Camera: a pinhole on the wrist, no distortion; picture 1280 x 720 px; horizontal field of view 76.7 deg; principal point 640.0 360.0 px. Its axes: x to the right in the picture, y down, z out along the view. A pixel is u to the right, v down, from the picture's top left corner.
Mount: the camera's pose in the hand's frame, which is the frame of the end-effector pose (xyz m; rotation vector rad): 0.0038 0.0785 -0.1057 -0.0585 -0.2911 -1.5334
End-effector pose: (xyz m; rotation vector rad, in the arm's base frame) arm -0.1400 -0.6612 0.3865 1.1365 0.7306 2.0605
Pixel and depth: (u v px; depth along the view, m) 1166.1 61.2 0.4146
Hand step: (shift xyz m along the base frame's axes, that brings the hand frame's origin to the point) 0.4007 -0.0460 -0.0223
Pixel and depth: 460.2 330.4 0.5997
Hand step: 0.3320 -0.2279 0.3972
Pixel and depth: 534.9 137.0 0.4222
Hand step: 0.2461 -0.2296 0.1992
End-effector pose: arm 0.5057 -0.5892 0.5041 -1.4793 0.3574 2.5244
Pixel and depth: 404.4 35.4 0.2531
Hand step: -0.0811 -0.1653 0.1910
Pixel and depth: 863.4 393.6 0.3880
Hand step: -0.2430 0.0307 0.1782
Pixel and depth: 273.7 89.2 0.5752
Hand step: -0.2964 -0.3308 0.4614
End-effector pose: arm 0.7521 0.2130 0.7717 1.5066 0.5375 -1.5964
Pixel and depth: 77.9 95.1 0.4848
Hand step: 0.2315 -0.4177 0.3877
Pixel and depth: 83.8 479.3 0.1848
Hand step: 0.1682 -0.1710 0.0655
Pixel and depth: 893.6 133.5 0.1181
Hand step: 0.0427 -0.0323 0.0622
